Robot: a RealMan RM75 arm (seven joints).
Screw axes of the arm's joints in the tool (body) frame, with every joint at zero. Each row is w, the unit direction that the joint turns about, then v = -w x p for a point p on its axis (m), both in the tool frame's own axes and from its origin. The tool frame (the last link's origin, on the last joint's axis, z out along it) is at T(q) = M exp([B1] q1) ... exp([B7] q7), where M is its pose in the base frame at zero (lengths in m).
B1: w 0 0 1 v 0 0 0
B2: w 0 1 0 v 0.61 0 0
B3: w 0 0 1 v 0 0 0
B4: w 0 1 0 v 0.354 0 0
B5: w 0 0 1 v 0 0 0
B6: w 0 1 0 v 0.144 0 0
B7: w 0 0 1 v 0 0 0
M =
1 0 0 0
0 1 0 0
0 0 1 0.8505
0 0 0 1
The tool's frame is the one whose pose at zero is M.
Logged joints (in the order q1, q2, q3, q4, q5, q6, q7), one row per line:
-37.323 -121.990 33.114 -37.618 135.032 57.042 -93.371
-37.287 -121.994 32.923 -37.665 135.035 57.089 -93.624
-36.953 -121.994 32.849 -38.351 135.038 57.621 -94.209
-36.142 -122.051 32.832 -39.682 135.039 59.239 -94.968
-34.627 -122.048 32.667 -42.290 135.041 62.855 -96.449
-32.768 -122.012 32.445 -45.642 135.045 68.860 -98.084
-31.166 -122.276 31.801 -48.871 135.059 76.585 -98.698
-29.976 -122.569 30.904 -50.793 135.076 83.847 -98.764
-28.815 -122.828 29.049 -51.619 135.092 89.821 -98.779
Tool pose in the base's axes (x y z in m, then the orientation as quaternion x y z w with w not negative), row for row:
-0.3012 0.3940 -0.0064 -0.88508 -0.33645 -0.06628 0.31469
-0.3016 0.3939 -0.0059 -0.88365 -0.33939 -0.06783 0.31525
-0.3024 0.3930 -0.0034 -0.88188 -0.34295 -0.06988 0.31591
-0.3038 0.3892 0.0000 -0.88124 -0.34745 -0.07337 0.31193
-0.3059 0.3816 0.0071 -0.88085 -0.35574 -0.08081 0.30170
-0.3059 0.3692 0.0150 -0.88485 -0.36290 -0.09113 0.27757
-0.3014 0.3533 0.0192 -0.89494 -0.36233 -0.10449 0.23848
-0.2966 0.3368 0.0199 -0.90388 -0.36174 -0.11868 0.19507
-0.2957 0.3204 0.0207 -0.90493 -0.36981 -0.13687 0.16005
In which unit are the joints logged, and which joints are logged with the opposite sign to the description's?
The joints are logged in degrees. Opposite sign: q4.
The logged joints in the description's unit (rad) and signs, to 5 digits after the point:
-0.65141 -2.12913 0.57795 0.65656 2.35675 0.99557 -1.62963
-0.65078 -2.12920 0.57461 0.65738 2.35681 0.99639 -1.63405
-0.64495 -2.12920 0.57332 0.66935 2.35686 1.00568 -1.64426
-0.63080 -2.13019 0.57303 0.69258 2.35688 1.03392 -1.65750
-0.60436 -2.13014 0.57015 0.73810 2.35691 1.09703 -1.68335
-0.57191 -2.12951 0.56627 0.79660 2.35698 1.20183 -1.71189
-0.54395 -2.13412 0.55503 0.85296 2.35722 1.33666 -1.72261
-0.52318 -2.13923 0.53938 0.88651 2.35752 1.46341 -1.72376
-0.50292 -2.14375 0.50700 0.90092 2.35780 1.56767 -1.72402

